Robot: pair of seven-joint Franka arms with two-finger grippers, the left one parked.
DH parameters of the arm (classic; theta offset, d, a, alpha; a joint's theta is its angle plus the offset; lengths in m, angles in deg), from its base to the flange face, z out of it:
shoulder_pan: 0 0.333 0 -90
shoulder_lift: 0 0 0 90
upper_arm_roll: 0 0.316 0.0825 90
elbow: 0 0 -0.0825 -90
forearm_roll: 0 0.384 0 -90
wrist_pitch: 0 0 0.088 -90
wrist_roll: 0 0.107 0 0
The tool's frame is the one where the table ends.
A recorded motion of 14 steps. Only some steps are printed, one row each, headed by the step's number.
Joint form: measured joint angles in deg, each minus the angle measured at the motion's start. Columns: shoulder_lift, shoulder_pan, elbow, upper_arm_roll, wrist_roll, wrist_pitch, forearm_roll.
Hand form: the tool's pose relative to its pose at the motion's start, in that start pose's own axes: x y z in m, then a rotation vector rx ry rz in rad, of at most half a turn. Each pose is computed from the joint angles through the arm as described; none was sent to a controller.
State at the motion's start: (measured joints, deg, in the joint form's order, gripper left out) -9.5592 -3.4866 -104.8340 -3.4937 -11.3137 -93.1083 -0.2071
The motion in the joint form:
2: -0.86 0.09 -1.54 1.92 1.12 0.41 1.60
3: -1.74 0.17 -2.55 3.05 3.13 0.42 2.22
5: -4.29 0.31 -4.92 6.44 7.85 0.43 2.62
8: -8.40 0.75 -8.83 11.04 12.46 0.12 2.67
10: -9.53 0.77 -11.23 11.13 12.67 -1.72 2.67
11: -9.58 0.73 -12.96 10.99 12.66 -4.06 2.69
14: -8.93 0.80 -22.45 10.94 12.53 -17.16 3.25
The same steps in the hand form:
2: -0.0023 -0.0223 0.0060 0.0243 -0.0151 -0.0133
3: -0.0056 -0.0352 0.0070 0.0308 -0.0174 0.0018
5: -0.0164 -0.0699 0.0061 0.0202 -0.0181 0.0253
8: -0.0374 -0.1169 0.0073 -0.0116 -0.0136 0.0240
10: -0.0415 -0.1175 0.0158 -0.0146 -0.0038 0.0276
11: -0.0393 -0.1152 0.0262 -0.0135 0.0079 0.0317
14: -0.0299 -0.1112 0.0903 -0.0040 0.0598 0.0387

